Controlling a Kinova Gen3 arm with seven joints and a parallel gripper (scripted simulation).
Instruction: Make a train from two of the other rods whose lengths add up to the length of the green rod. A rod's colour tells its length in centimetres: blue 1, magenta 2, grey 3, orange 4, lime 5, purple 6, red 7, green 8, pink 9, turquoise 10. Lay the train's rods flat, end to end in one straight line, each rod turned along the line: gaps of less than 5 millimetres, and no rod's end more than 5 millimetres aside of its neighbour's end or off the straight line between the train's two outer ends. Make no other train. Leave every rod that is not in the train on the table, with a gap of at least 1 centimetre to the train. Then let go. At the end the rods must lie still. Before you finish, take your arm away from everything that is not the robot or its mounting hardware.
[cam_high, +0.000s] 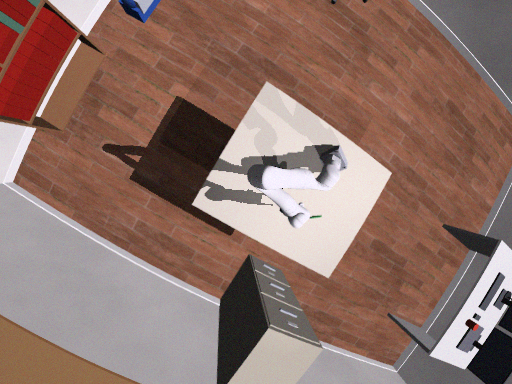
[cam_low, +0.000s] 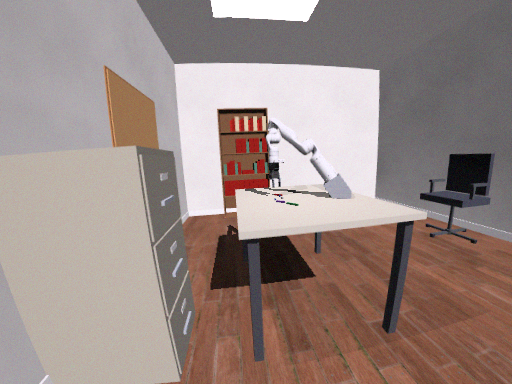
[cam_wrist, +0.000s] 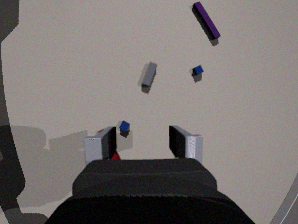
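The red rod is 90 mm below my hand, 40 mm to the right of it and 30 mm behind it. From my hand the other things lie so: green rod: 260 mm to the left, 90 mm below; then grey rod: 90 mm below, 70 mm to the left, 10 mm behind; then purple rod: 170 mm to the left, 90 mm below, 40 mm ahead.
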